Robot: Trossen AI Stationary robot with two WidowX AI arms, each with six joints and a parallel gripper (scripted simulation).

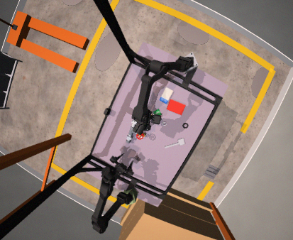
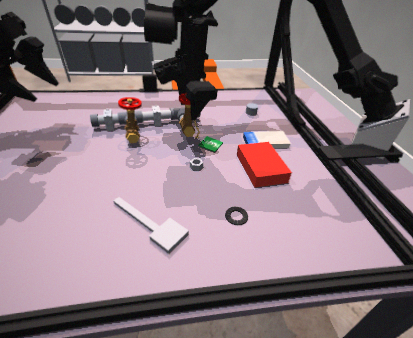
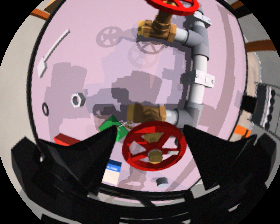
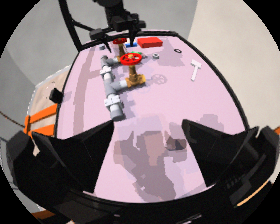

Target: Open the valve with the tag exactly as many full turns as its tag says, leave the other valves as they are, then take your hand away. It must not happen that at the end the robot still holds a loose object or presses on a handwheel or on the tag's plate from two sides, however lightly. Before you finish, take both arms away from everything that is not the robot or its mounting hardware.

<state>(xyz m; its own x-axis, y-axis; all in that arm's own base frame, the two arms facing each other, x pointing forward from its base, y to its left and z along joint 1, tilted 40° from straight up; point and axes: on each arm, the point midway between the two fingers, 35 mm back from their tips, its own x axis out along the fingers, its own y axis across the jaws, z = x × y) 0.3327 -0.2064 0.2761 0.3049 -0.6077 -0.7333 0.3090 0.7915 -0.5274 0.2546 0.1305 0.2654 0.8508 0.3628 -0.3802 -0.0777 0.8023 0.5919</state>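
Now: left hand 6 cm short of the green tag, 4 cm to the right of it and 10 cm above it. From my left hand the other things lie so: red block: 17 cm ahead, 14 cm to the left, 9 cm below; grey nut: 15 cm ahead, 1 cm to the right, 9 cm below; flat grey wrench: 30 cm ahead, 12 cm to the right, 10 cm below.
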